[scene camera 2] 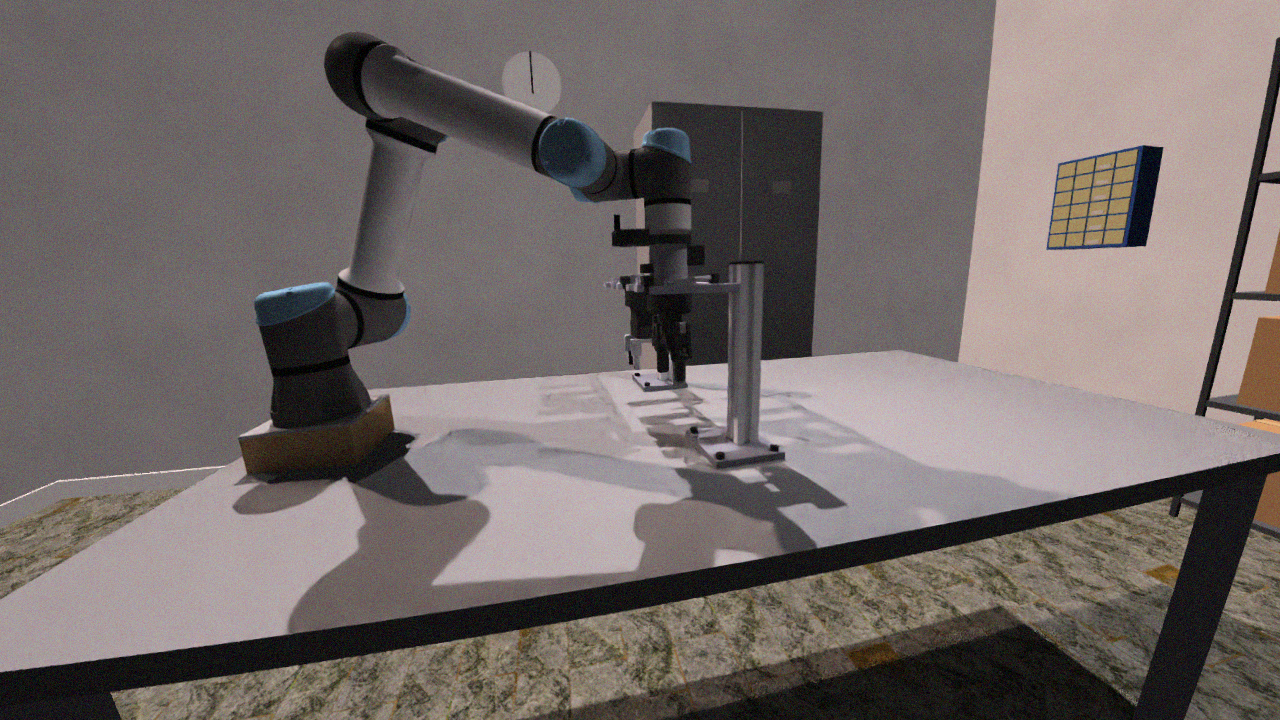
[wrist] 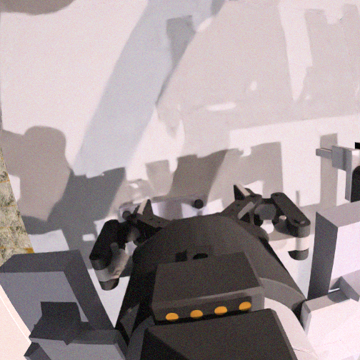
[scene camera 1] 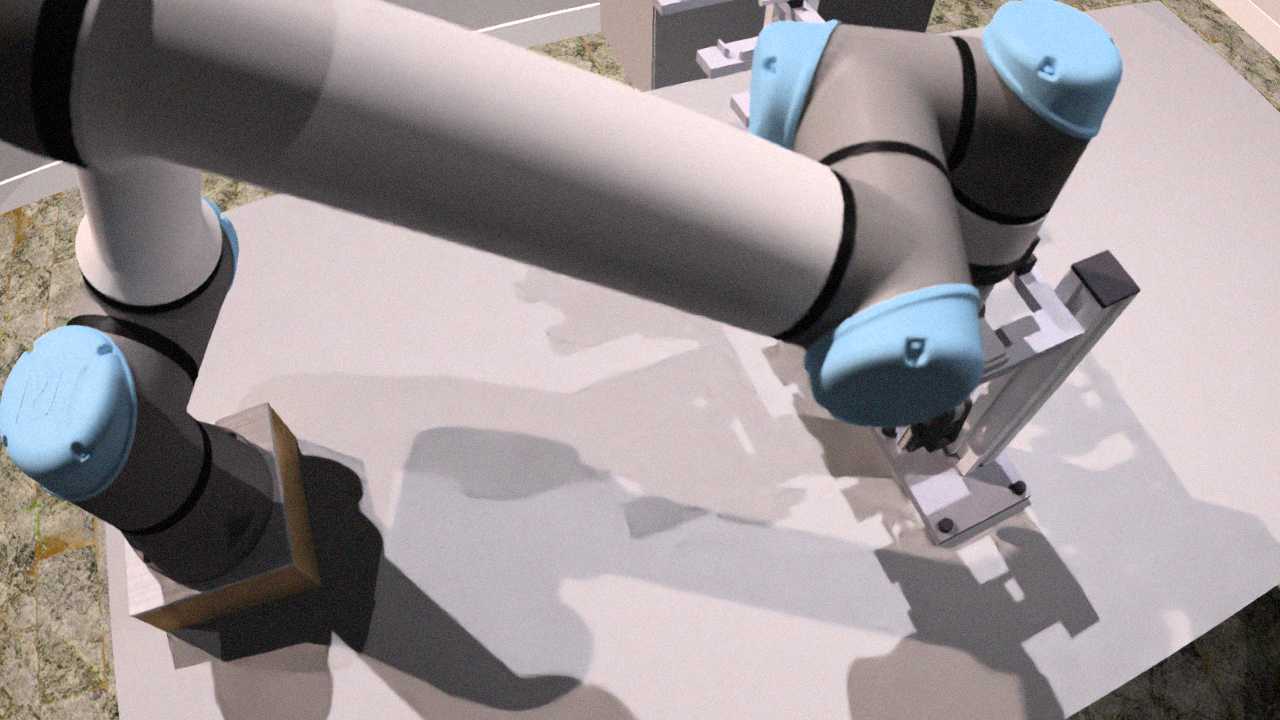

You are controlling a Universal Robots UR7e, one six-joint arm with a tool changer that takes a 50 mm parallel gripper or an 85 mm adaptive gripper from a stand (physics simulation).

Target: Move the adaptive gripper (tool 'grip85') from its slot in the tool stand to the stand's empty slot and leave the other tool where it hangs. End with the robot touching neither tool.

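Frame: origin at the arm's base, x back, y right, z up, level; millimetres.
Where they show: arm's base at its link origin: (scene camera 2: 324, 412) (scene camera 1: 203, 505).
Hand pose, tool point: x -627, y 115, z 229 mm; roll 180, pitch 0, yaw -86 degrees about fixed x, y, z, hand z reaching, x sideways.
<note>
Each offset is from my tool point to the top centre of the thing. "spot": to the spot under its first point. Level surfaces: height alone.
The adaptive gripper (scene camera 1: 935, 434) (scene camera 2: 671, 362) (wrist: 192, 200) is black and hangs upright in the near-end slot of the tool stand (scene camera 1: 1056, 385) (scene camera 2: 744, 358). Its fingers are spread open and empty, above the stand's near base. In the wrist view its body lies between two grey slot prongs (wrist: 30, 295) (wrist: 322, 255). The arm's dark tool-changer part (wrist: 215, 335) is right over the gripper's top, beside a block with a single visible row of orange contacts. Whether they are locked together cannot be told. The other tool @[spot: dy -145, dx +40, dz -151 mm] (scene camera 2: 634, 349) (wrist: 353, 175) hangs farther along the stand. The empty slot cannot be made out clearly.
More light stand prongs @[spot: dy -298, dx +46, dz -18 mm] (scene camera 1: 726, 57) show beyond the arm in scene camera 1. The stand's far base @[spot: dy -367, dx -58, dz -288 mm] (scene camera 2: 659, 383) is bolted to the table @[dz -300 mm] (scene camera 1: 465, 331) (scene camera 2: 501, 528). The wooden robot base block (scene camera 1: 299, 528) (scene camera 2: 313, 443) is on the left. A grey cabinet (scene camera 2: 774, 223) stands behind.
</note>
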